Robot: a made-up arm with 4 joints. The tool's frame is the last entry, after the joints.
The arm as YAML. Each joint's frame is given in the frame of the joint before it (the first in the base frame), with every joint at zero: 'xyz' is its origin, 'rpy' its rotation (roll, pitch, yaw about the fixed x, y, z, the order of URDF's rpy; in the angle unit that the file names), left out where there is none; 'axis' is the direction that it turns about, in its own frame. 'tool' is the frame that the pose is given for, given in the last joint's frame.
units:
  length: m
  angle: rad
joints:
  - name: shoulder
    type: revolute
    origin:
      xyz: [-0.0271, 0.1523, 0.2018]
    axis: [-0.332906, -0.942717, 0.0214]
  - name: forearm
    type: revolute
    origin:
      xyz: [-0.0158, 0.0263, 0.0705]
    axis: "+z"
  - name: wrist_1
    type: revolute
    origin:
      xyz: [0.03, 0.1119, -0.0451]
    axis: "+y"
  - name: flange
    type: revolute
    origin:
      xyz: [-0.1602, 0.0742, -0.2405]
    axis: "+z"
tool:
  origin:
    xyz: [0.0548, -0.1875, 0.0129]
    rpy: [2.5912, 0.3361, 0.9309]
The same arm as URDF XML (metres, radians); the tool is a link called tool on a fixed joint. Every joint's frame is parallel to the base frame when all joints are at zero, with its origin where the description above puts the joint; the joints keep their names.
<robot name="arm">
<joint name="tool_fixed" type="fixed"><parent link="link4"/><child link="tool"/><origin xyz="0.0548 -0.1875 0.0129" rpy="2.5912 0.3361 0.9309"/></joint>
<joint name="flange" type="continuous"><parent link="link3"/><child link="link4"/><origin xyz="-0.1602 0.0742 -0.2405" rpy="0 0 0"/><axis xyz="0 0 1"/></joint>
<joint name="wrist_1" type="continuous"><parent link="link2"/><child link="link3"/><origin xyz="0.03 0.1119 -0.0451" rpy="0 0 0"/><axis xyz="0 1 0"/></joint>
<joint name="forearm" type="continuous"><parent link="link1"/><child link="link2"/><origin xyz="-0.0158 0.0263 0.0705" rpy="0 0 0"/><axis xyz="0 0 1"/></joint>
<joint name="shoulder" type="continuous"><parent link="base_link"/><child link="link1"/><origin xyz="-0.0271 0.1523 0.2018" rpy="0 0 0"/><axis xyz="-0.332906 -0.942717 0.0214"/></joint>
<link name="base_link"/>
<link name="link1"/>
<link name="link2"/>
<link name="link3"/>
<link name="link4"/>
<link name="tool"/>
</robot>

